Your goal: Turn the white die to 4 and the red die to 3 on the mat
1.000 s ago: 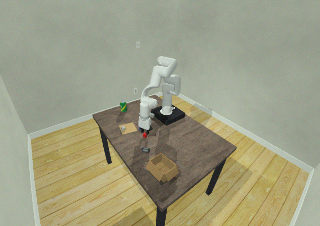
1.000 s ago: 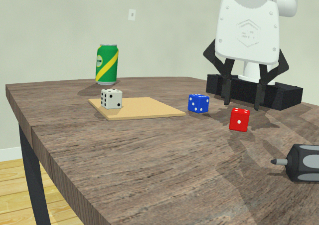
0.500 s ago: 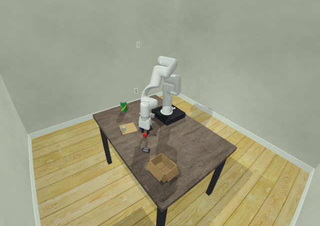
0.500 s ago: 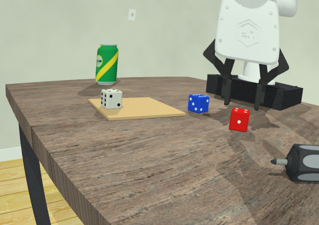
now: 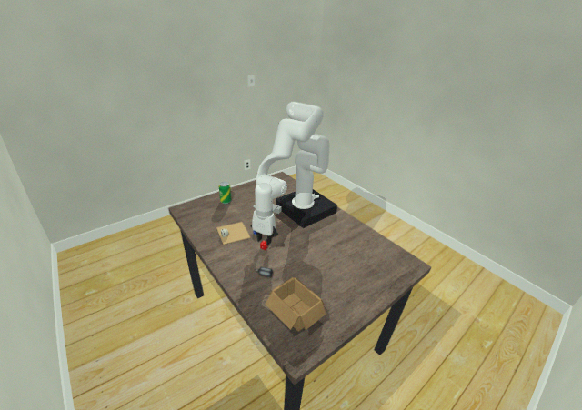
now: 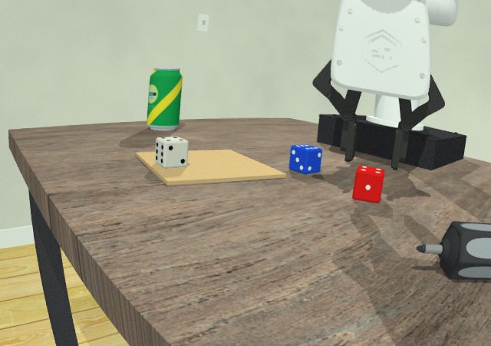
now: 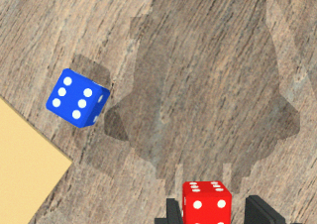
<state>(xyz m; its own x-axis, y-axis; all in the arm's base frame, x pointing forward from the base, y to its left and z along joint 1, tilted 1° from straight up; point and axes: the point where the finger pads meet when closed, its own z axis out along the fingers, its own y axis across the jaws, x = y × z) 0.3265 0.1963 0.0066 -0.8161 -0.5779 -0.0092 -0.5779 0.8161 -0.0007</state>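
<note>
My gripper is now 4 cm above the red die. Round my hand: blue die 12 cm to the right, 4 cm below, 1 cm behind; tan mat 17 cm to the right, 10 cm ahead, 5 cm below; screwdriver 16 cm to the left, 7 cm ahead, 4 cm below.
</note>
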